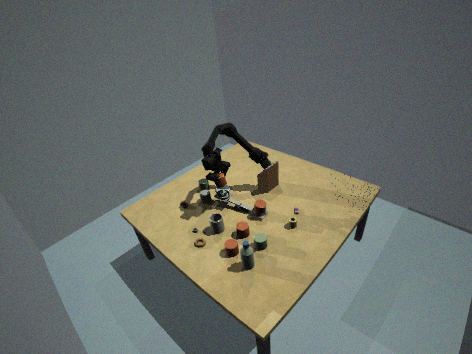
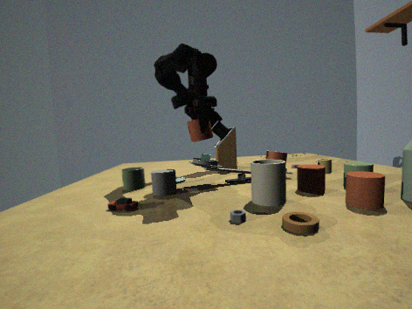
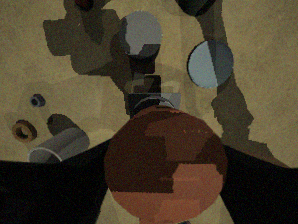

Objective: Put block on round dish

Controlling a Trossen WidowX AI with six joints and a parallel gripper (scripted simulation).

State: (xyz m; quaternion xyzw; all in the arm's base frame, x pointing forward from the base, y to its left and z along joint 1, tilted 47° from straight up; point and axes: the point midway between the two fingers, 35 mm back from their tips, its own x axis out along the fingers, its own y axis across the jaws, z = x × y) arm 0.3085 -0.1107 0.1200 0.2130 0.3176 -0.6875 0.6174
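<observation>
My gripper tip is 8 cm above the pale green block and 1 cm to the right of it. Round my gripper tip: toy car (22 cm to the right, 16 cm below, 16 cm ahead); grey cylinder (13 cm below, 10 cm to the right, 3 cm ahead); light blue round dish (17 cm below, 11 cm behind, 10 cm to the right).
</observation>
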